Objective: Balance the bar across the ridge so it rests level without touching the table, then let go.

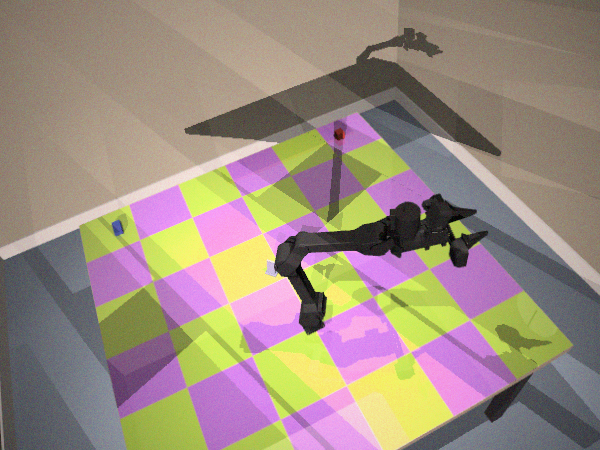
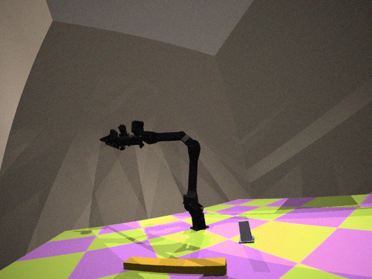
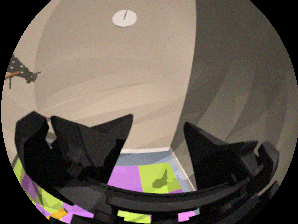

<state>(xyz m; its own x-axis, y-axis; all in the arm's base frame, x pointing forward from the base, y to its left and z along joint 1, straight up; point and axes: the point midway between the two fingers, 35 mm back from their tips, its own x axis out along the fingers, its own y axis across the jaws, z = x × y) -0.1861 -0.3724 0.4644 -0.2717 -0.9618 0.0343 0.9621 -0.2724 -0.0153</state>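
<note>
The orange bar lies 45 cm ahead of my gripper tip, 20 cm to the left of it and 46 cm below it. Also, from my gripper tip: small blue block (94 cm ahead, 91 cm to the left, 46 cm below); small red cube (94 cm ahead, 9 cm to the right, 45 cm below).
</note>
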